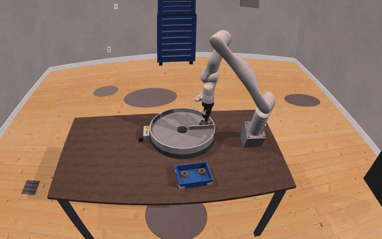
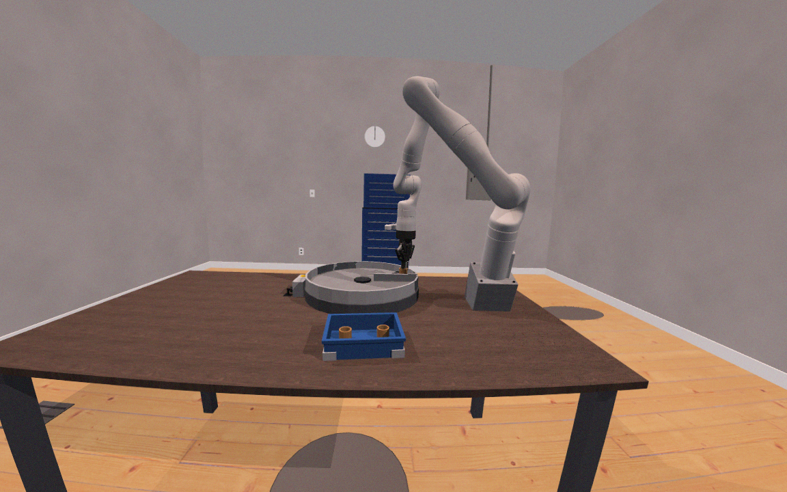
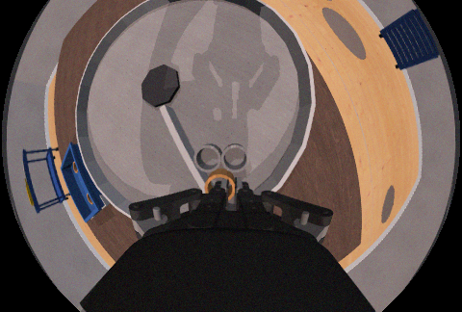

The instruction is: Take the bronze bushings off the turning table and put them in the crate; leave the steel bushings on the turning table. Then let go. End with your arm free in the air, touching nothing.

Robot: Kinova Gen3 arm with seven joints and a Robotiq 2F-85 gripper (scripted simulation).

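Now: hand 420 mm to the right of the blue crate, 90 mm short of it and 80 mm above it. Round my hand: round grey turning table 160 mm ahead, 60 mm below, 50 mm to the left.
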